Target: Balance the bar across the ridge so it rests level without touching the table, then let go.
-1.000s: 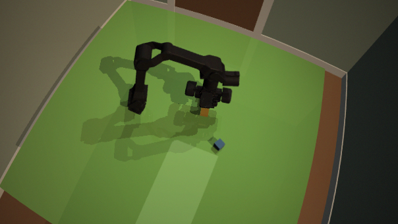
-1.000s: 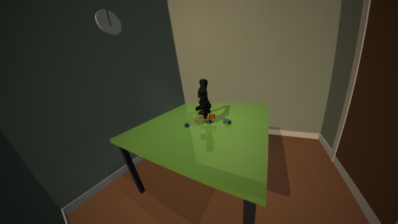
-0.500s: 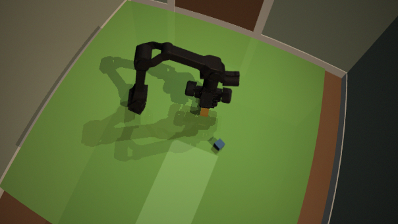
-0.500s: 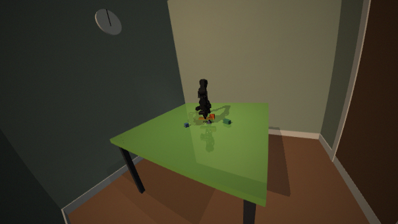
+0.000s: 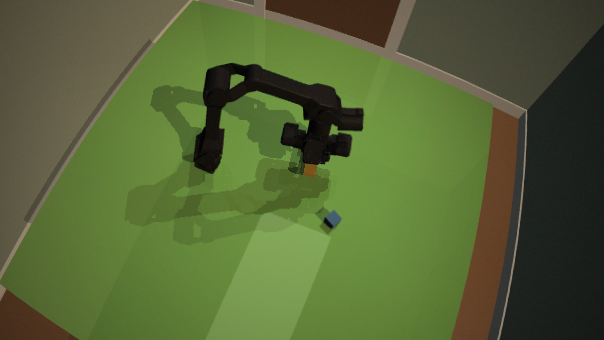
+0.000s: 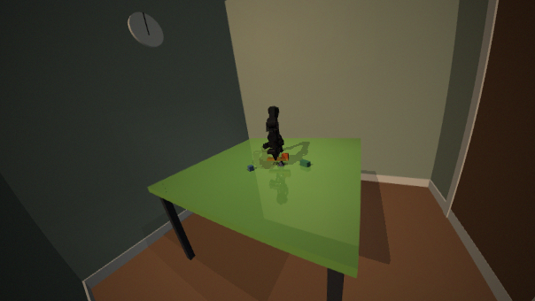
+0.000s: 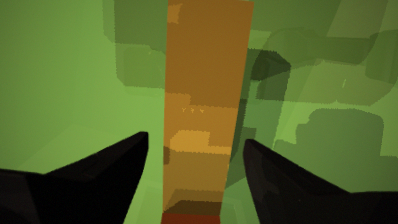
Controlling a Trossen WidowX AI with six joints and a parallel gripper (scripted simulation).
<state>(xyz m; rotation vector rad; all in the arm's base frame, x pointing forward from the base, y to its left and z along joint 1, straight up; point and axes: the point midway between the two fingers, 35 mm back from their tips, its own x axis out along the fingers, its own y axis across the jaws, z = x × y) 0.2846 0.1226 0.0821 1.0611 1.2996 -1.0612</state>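
Right now my gripper tip is 4 cm to the right of the yellow-orange bar, 1 cm below it and 1 cm past it. Also, from my gripper tip: blue block 15 cm to the right, 12 cm ahead, 3 cm below; then dark green block 19 cm to the left, 4 cm behind, 3 cm below.
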